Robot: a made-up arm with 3 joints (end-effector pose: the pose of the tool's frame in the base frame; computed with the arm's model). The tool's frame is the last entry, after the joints.
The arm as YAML. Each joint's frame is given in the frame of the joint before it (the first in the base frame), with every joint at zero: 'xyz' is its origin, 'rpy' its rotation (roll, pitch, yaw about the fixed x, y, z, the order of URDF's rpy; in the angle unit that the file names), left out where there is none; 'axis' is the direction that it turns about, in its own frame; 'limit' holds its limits. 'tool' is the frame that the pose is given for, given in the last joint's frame.
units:
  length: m
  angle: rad
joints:
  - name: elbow
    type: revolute
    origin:
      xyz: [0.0, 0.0, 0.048]
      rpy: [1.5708, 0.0, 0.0]
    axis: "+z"
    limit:
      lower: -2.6
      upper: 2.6
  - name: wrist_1
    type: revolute
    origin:
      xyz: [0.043, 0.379, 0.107]
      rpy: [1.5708, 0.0, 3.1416]
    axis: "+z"
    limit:
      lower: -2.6
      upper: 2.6
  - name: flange
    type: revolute
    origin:
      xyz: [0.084, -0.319, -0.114]
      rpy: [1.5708, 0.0, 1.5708]
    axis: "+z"
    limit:
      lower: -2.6
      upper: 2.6
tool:
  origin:
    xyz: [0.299, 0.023, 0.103]
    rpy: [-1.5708, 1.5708, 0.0]
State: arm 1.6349 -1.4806 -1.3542
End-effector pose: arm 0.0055 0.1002 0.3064 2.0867 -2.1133 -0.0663
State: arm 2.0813 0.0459 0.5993
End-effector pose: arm -0.3228 -0.0306 -0.3020 -0.4107 -2.0214 -0.5949
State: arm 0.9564 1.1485 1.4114
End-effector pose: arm -0.6349 -0.1570 0.1262 -1.7002 -1.5315 0.2940
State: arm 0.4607 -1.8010 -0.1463
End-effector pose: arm -0.0145 0.0705 0.3134 0.5182 -0.4591 -1.7470
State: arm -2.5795 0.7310 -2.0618
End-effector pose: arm 0.3247 0.0955 0.2638 -1.1383 -1.5596 2.0518
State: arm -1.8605 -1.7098 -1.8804
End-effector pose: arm -0.1552 0.0244 -0.3788 -0.0882 -0.1192 -1.5272
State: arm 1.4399 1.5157 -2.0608
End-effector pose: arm -0.0434 -0.2695 -0.3558 0.5300 0.4435 1.5251
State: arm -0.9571 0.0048 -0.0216
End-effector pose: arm 0.1472 -0.0883 0.3279 0.0222 0.9571 -0.0059
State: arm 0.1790 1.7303 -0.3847
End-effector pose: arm 0.0083 -0.2969 0.2264 0.1290 0.2002 1.7178
